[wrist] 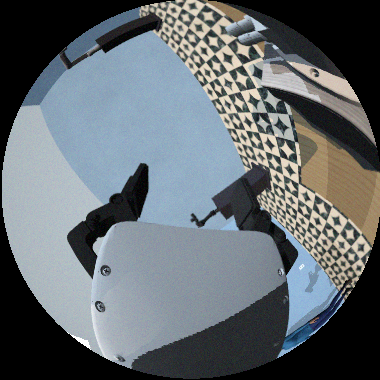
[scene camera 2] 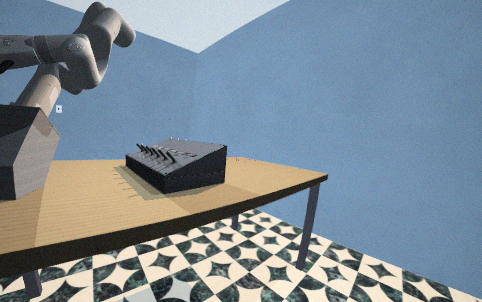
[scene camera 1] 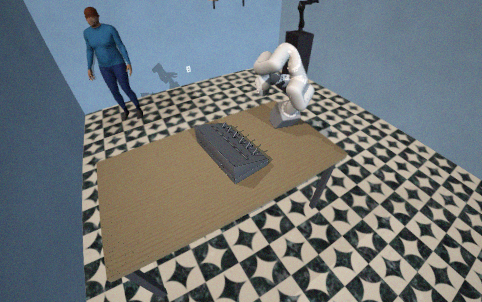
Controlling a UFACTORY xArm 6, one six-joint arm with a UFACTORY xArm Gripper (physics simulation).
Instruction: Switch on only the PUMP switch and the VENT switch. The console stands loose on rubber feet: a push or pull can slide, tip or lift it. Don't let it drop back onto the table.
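The dark grey console point(scene camera 1: 216, 148) point(scene camera 2: 202, 167) sits on the table with its sloped face up and looks level. A row of thin lever switches point(scene camera 1: 240, 137) point(scene camera 2: 156, 153) stands along the sloped face. The labels are too small to read, so I cannot tell which levers are PUMP and VENT or which are on. The rubber feet are hidden. My gripper point(wrist: 192, 182) is open and empty in the wrist view, its two black fingers wide apart, pointing away from the table. The arm is folded back above its base, well apart from the console. The console does not show in the wrist view.
The wooden table point(scene camera 1: 150, 200) point(scene camera 2: 90, 200) point(wrist: 345, 185) carries the console and my arm's grey base point(scene camera 1: 284, 119) point(scene camera 2: 30, 160). A person point(scene camera 1: 107, 47) stands beyond the table. A dark pedestal point(scene camera 1: 298, 47) with a small black arm stands behind my base.
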